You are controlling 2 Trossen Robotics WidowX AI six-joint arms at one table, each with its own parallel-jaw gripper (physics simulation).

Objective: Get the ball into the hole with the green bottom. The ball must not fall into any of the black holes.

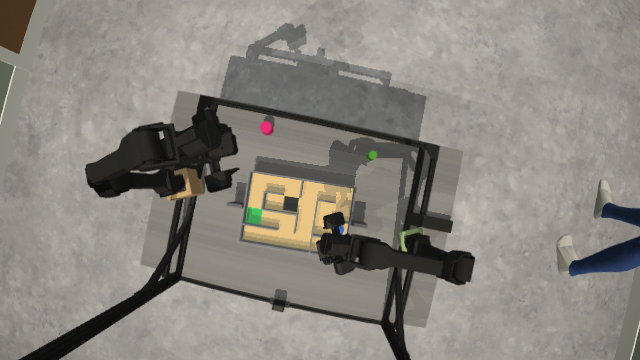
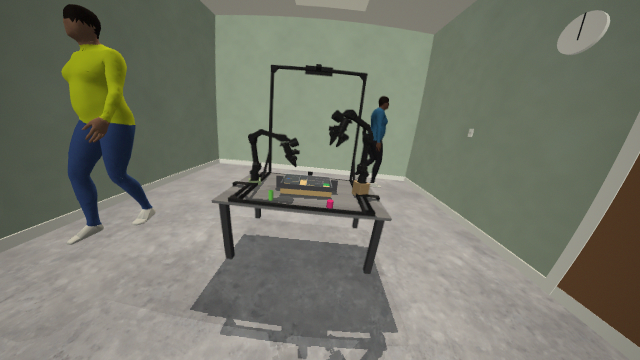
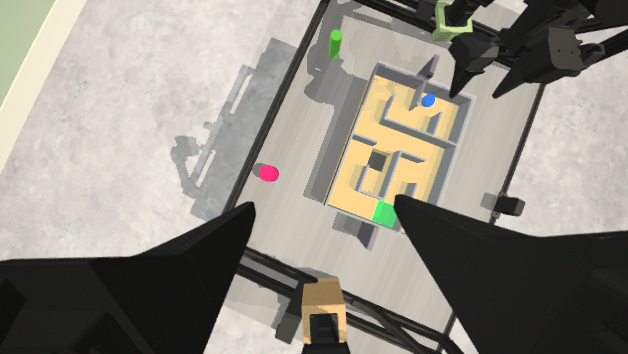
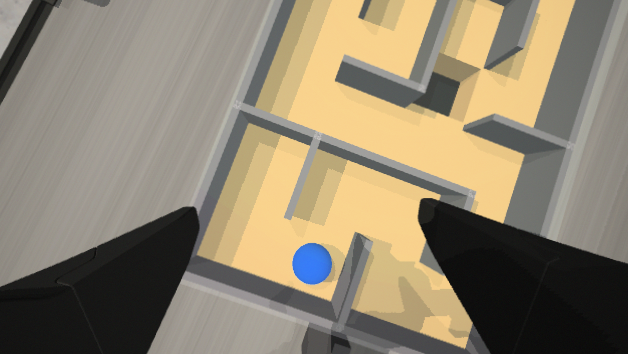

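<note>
The blue ball (image 1: 341, 230) (image 3: 428, 100) (image 4: 312, 263) lies in the maze board (image 1: 307, 210) (image 2: 305, 191) (image 3: 345, 192) (image 4: 390, 135), close to an end wall and beside a short inner wall. The green-bottomed square (image 1: 254, 215) (image 2: 326, 185) (image 3: 384, 213) is at the opposite end. A black hole (image 1: 290, 204) (image 3: 377, 160) (image 4: 440, 95) lies between. My left gripper (image 2: 334, 143) (image 3: 324, 204) is open and empty, high beyond the green end. My right gripper (image 2: 295, 162) (image 3: 472, 97) (image 4: 310, 212) is open and empty above the ball's end, apart from the board.
Grey tabs (image 1: 236, 204) (image 1: 359, 224) stick out from the board's short sides. A pink cylinder (image 1: 266, 128) (image 2: 330, 204) (image 3: 268, 173) and a green cylinder (image 1: 372, 155) (image 2: 271, 195) (image 3: 335, 45) stand near one long table edge. Black frame bars border the table.
</note>
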